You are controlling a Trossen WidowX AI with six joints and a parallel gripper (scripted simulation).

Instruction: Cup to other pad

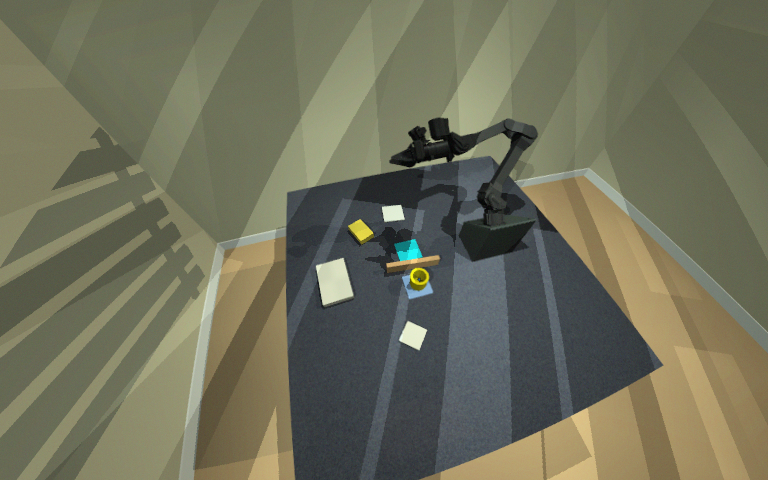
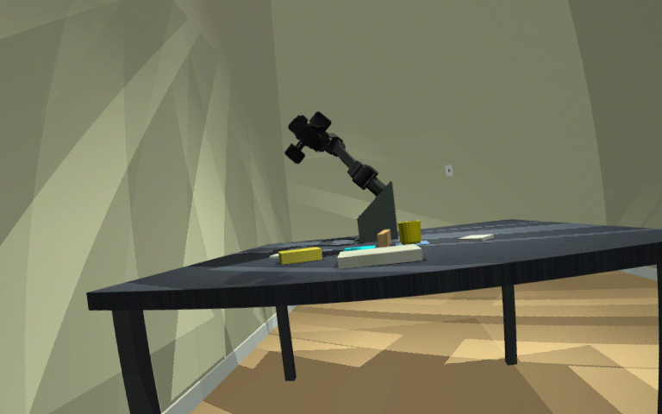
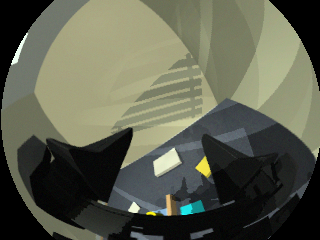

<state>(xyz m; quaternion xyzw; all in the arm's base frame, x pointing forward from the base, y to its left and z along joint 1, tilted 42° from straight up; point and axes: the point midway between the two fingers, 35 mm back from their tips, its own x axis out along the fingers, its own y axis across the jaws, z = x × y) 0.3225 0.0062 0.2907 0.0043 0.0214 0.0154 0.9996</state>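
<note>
The yellow cup is 340 mm below my gripper tip, 300 mm to the left of it and 70 mm behind it. Round my gripper tip: wooden bar (360 mm below, 220 mm to the left, 60 mm behind); then cyan pad (390 mm below, 140 mm to the left, 60 mm behind); then red marble (360 mm below, 310 mm to the left, 50 mm behind).
</note>
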